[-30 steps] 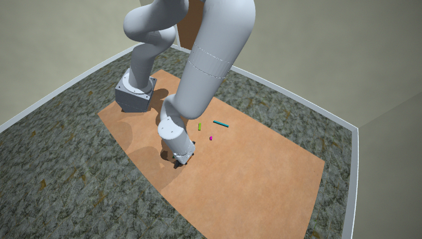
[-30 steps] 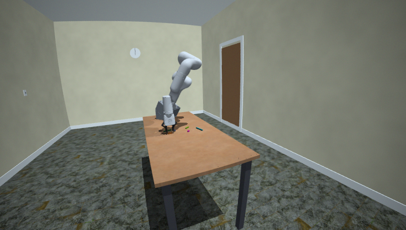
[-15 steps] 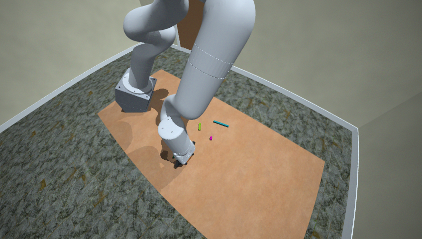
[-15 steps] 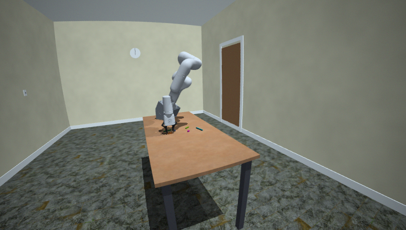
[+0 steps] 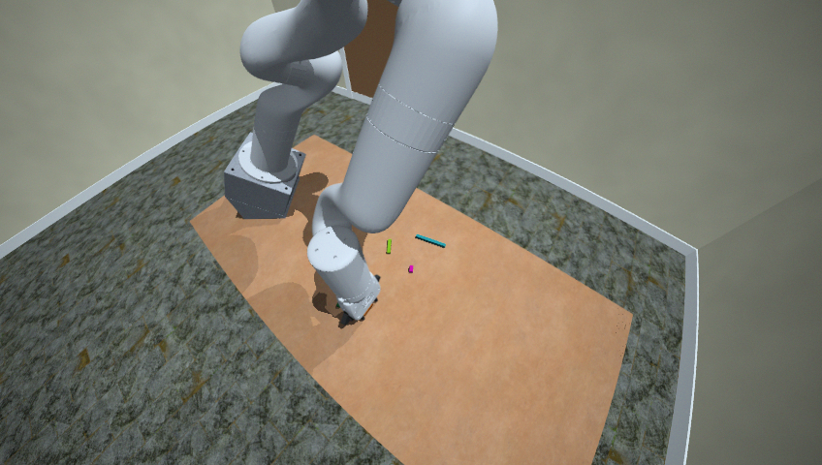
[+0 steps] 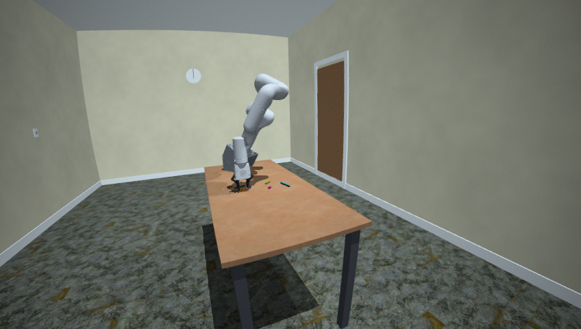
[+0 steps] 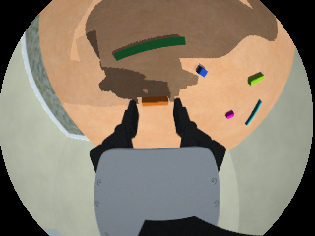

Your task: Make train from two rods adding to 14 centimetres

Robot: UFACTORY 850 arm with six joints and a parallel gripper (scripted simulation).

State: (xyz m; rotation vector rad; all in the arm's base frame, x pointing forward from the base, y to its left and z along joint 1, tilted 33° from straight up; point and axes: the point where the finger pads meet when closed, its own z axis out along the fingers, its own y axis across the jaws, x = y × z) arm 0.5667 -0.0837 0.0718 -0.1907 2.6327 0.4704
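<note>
My gripper is now 3 cm above the orange rod. Round my hand: small blue rod 6 cm behind, 5 cm to the left, 3 cm below; then magenta rod 17 cm to the left, 3 cm below; then green rod 8 cm behind, 2 cm to the right, 3 cm below.
</note>
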